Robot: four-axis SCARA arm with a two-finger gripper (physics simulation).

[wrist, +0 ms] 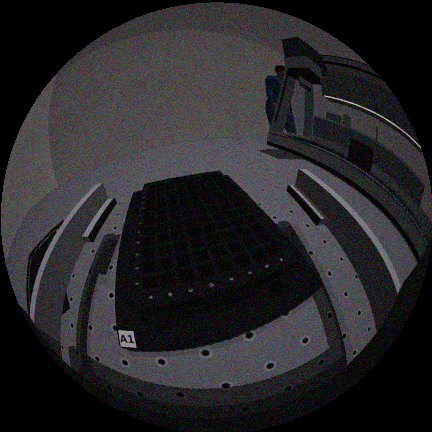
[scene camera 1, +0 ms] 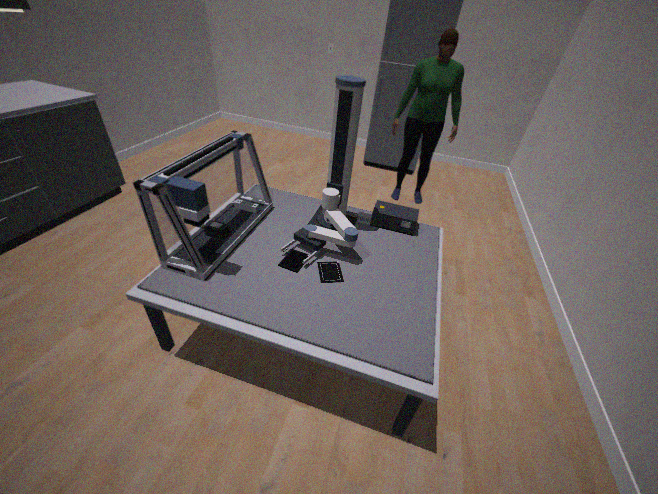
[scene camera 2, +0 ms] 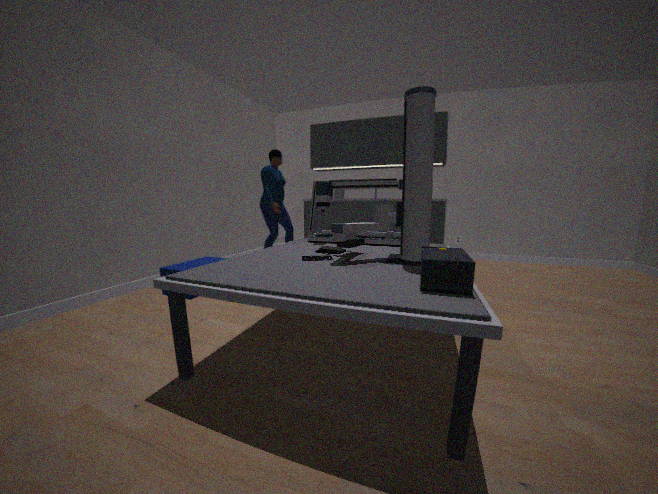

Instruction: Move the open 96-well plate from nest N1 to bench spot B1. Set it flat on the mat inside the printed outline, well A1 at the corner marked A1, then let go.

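Places are measured from the arm's base along level axes (x back, y right, z up), in metres.
Pixels of known places: gripper, fingertip midpoint: [wrist: 198,179] [scene camera 1: 292,256] [scene camera 2: 330,245]; arm's base at its link origin: [scene camera 2: 414,262].
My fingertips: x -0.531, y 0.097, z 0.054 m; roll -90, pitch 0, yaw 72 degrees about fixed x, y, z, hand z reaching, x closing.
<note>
Ahead of a thing's pixels: the offset from my fingertips to its top centre. "spot": to the spot under its first point.
The black 96-well plate @[dx +0.010, dy -0.009, dz -0.015 m] [scene camera 1: 292,261] [scene camera 2: 330,249] [wrist: 200,235] lies level between and below the fingers, row letters along its near edge. A white A1 tag @[spot: dx +0.080, dy -0.070, dz -0.029 m] [wrist: 127,339] marks the near left corner of the dark base, by row letter A. My gripper [scene camera 1: 294,256] [wrist: 198,179] is open; a gap shows on both sides of the plate. A black rectangle with a thin white outline @[spot: dx +0.005, dy -0.232, dz -0.040 m] [scene camera 1: 330,271] [scene camera 2: 316,257] lies beside the plate, bare. It partly shows beyond the left finger in the wrist view. No readable label tells which place is N1 or B1; the plate's underside is hidden.
The arm's column [scene camera 1: 345,138] [scene camera 2: 418,175] rises behind the gripper. A gantry frame [scene camera 1: 199,154] stands at the left in scene camera 1. A dark box [scene camera 1: 394,216] [scene camera 2: 447,270] stands near the column. A person in green [scene camera 1: 435,90] and one in blue [scene camera 2: 272,186] [wrist: 272,95] stand off the table.
</note>
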